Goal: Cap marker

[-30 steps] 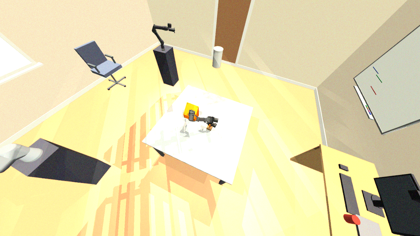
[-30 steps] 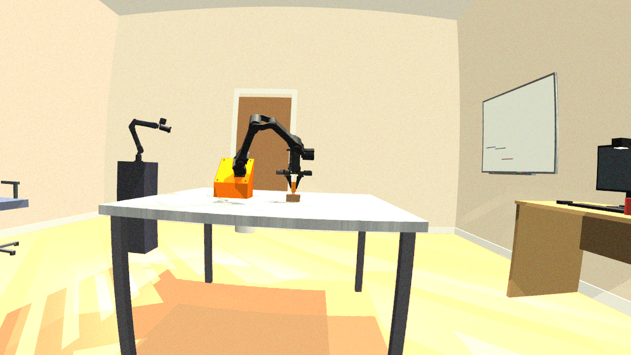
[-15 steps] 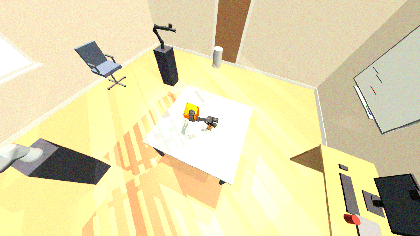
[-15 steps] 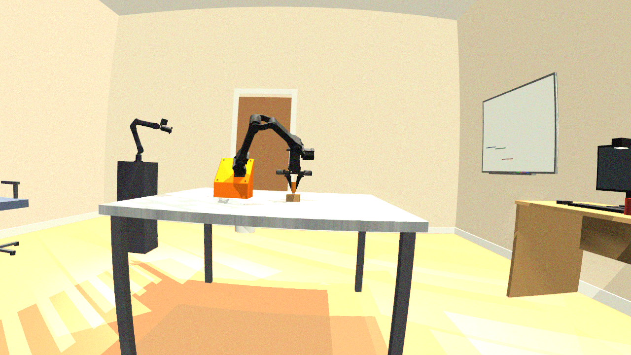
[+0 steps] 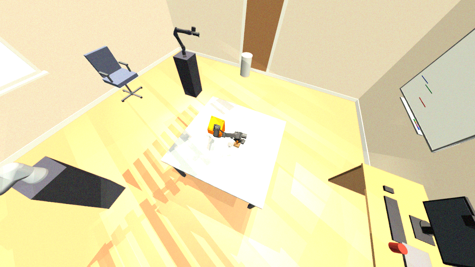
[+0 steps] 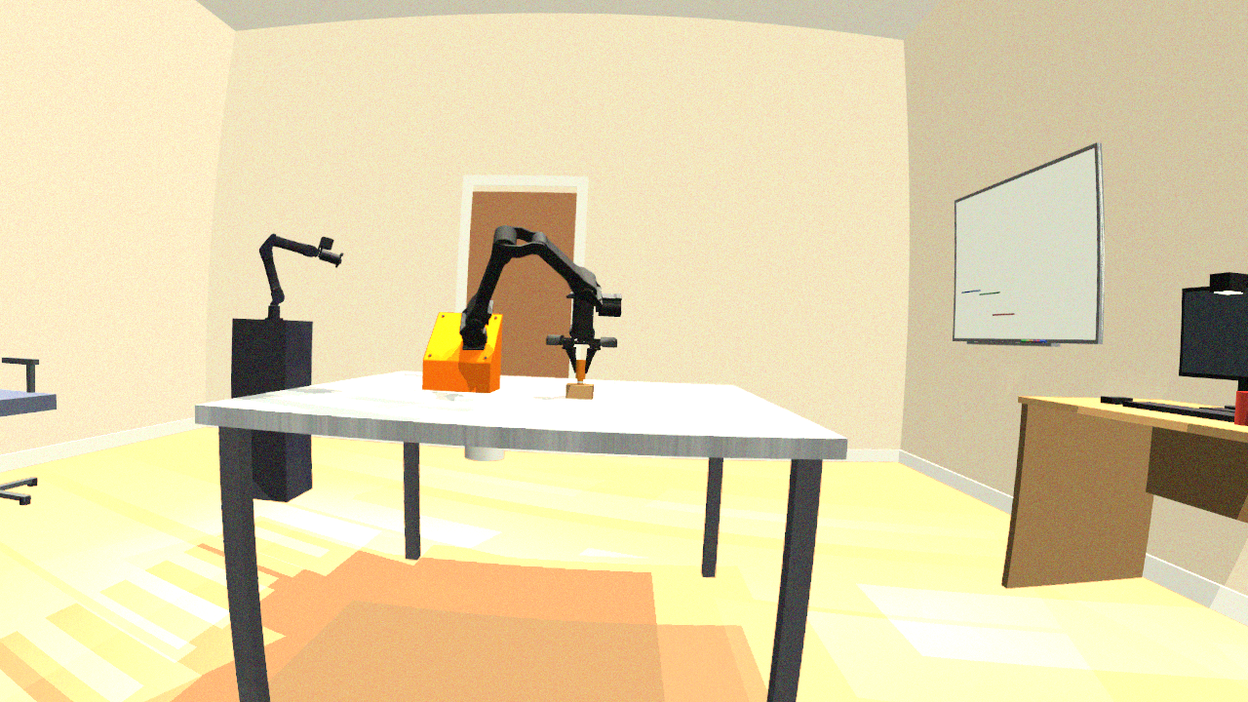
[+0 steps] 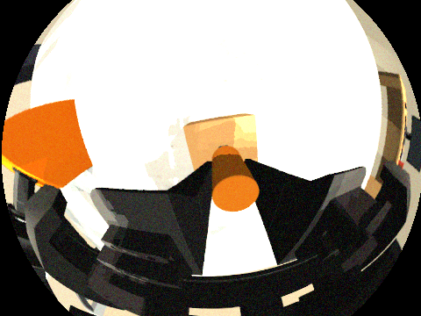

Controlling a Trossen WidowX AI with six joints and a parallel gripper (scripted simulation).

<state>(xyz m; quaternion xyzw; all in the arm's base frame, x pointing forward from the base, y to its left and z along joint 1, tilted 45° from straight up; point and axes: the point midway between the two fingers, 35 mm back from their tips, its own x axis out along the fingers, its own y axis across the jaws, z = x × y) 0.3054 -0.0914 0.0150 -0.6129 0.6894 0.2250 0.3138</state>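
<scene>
My gripper tip is now 10 mm below the orange cap. Round my gripper tip: tan holder block: 50 mm below.
</scene>
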